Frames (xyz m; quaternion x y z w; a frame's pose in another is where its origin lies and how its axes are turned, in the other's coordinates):
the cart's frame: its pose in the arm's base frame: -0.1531 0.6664 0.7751 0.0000 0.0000 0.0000 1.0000
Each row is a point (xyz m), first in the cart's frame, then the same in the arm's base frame.
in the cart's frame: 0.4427 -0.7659 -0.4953
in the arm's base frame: 0.2896 -0.0995 0.2798
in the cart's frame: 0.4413 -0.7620 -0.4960
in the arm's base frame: 0.2882 -0.0956 0.2791
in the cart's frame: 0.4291 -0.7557 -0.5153
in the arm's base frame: 0.2760 -0.0893 0.2598
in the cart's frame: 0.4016 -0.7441 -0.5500
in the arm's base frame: 0.2485 -0.0777 0.2251
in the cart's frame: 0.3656 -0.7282 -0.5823
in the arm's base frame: 0.2125 -0.0618 0.1928
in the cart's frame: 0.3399 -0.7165 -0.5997
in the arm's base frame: 0.1868 -0.0501 0.1754
